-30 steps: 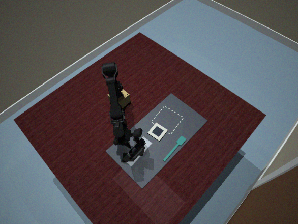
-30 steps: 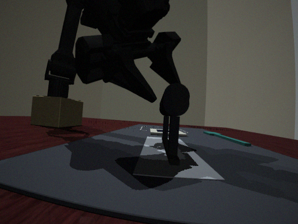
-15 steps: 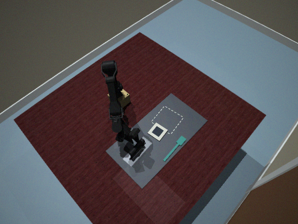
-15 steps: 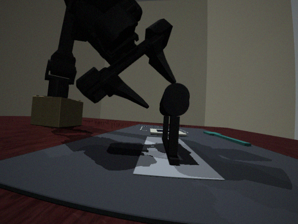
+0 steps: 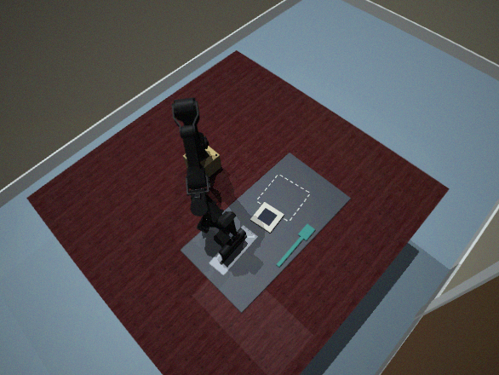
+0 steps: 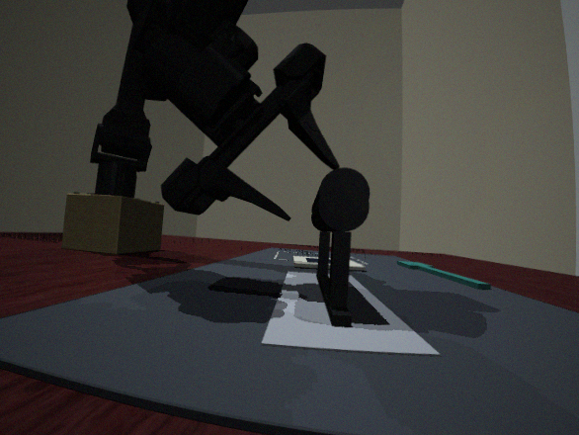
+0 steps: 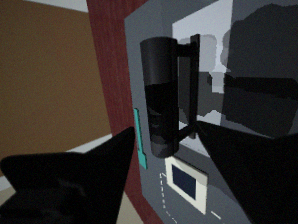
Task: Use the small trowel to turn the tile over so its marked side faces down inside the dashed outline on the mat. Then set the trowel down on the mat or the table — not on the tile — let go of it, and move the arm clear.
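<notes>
The trowel lies 1 cm ahead of my gripper tip, 1 cm to the left of it and 5 cm below it. Also, from my gripper tip: grey mat (1 cm ahead, 16 cm to the left, 10 cm below); tile (2 cm behind, 17 cm to the left, 8 cm below); teal flat tool (14 cm ahead, 21 cm to the left, 8 cm below).
</notes>
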